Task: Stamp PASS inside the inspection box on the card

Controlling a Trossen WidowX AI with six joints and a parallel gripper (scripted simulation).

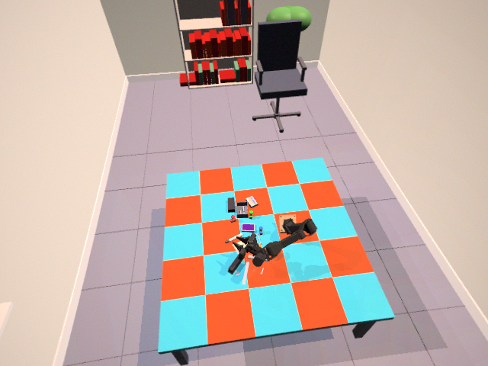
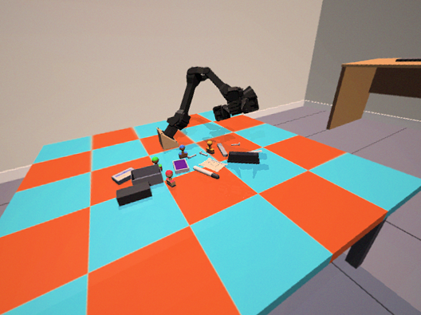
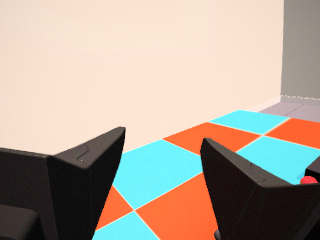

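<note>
Now: gripper tip 320 mm to the left of the green stamp, 210 mm above it and 120 mm past it. Round my gripper tip: white marker (220 mm below, 140 mm to the right, 20 mm ahead); dark block (220 mm below, 40 mm to the left); card (230 mm below, 90 mm to the right, 40 mm behind).
</note>
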